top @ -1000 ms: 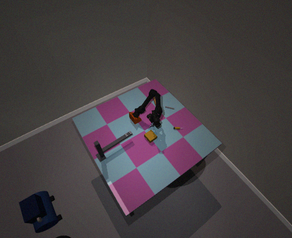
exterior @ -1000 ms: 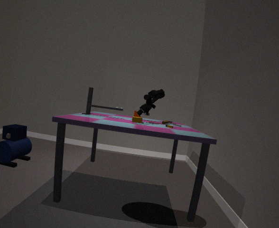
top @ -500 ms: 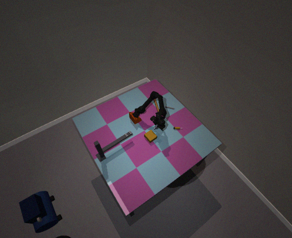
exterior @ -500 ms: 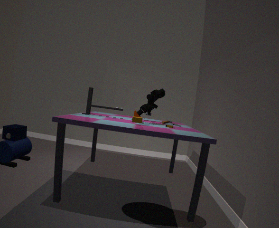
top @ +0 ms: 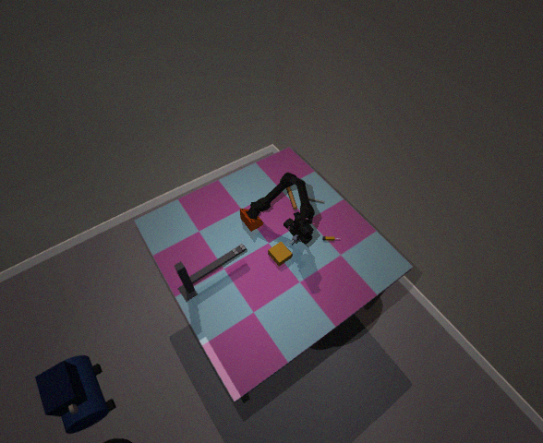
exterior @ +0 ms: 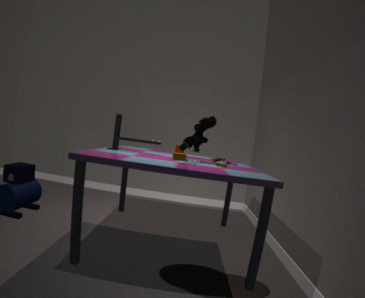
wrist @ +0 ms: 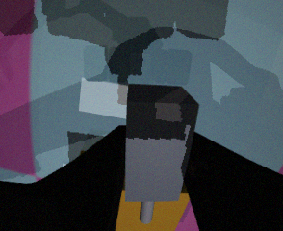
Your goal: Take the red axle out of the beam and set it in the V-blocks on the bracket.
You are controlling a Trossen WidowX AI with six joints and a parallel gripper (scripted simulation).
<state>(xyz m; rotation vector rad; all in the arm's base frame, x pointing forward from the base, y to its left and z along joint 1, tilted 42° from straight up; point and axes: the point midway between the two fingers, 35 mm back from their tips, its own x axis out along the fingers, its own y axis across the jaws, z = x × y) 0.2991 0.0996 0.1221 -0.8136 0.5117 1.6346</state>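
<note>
Now: the yellow block 12 cm to the right of my gripper tip, 6 cm below it and 2 cm ahead of it. From my gripper tip the other things lie so: screwdriver: 22 cm to the left, 7 cm below, 7 cm ahead; then grey rod: 32 cm to the left, 23 cm behind, 8 cm below.
</note>
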